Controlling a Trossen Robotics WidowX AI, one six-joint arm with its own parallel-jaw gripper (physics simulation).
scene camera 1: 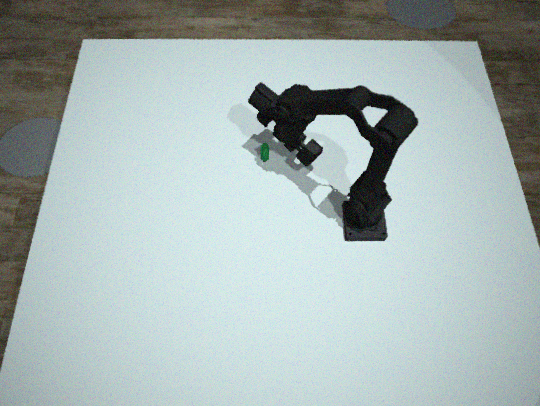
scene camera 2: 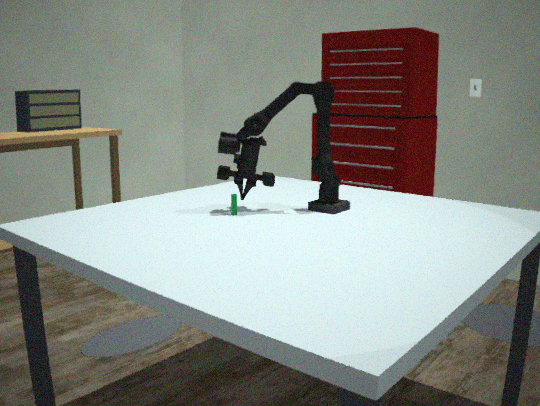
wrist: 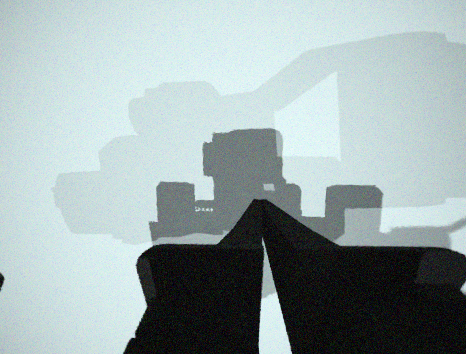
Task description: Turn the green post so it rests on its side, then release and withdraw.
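Observation:
The green post (scene camera 1: 265,152) (scene camera 2: 233,204) stands upright on the white table, in the arm's shadow. It does not show in the wrist view. My gripper (scene camera 2: 243,198) (wrist: 259,205) is shut with nothing between its fingers, and its tips point down. In the scene camera 2 view the tips are close to the right of the post, at about the height of its upper part, with a small gap between them. In the scene camera 1 view the hand is to the right of the post and the fingertips are hard to make out.
The white table (scene camera 1: 200,300) (scene camera 2: 300,280) carries the arm's base (scene camera 1: 365,230) (scene camera 2: 329,205), to the right of the post. A red drawer cabinet (scene camera 2: 422,80) and a wooden bench (scene camera 2: 100,132) with a small drawer unit (scene camera 2: 55,110) stand beyond the table.

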